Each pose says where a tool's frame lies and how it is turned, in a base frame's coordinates. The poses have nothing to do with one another.
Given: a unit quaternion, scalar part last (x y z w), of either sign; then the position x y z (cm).
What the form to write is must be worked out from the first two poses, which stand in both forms.
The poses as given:
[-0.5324 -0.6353 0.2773 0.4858 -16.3 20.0 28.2]
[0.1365 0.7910 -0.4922 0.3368 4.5 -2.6 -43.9]
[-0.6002 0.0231 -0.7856 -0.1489 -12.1 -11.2 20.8]
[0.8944 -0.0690 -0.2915 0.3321 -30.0 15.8 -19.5]
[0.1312 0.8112 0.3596 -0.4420 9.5 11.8 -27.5]
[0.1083 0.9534 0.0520 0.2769 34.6 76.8 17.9]
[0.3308 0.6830 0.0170 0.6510 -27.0 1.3 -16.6]
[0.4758 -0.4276 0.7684 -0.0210 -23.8 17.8 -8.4]
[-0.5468 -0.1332 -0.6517 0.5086 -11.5 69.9 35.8]
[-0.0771 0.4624 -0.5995 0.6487 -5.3 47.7 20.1]
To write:
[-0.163 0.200 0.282 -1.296 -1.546 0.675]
[0.045 -0.026 -0.439 0.356 2.062 -1.283]
[-0.121 -0.112 0.208 1.725 -0.066 2.258]
[-0.300 0.158 -0.195 2.337 -0.180 -0.762]
[0.095 0.118 -0.275 -0.326 -2.013 -0.892]
[0.346 0.768 0.179 0.291 2.560 0.140]
[-0.270 0.013 -0.166 0.751 1.551 0.039]
[-0.238 0.178 -0.084 -1.475 1.326 -2.382]
[-0.115 0.699 0.358 -1.317 -0.321 -1.570]
[-0.053 0.477 0.201 -0.175 1.051 -1.363]

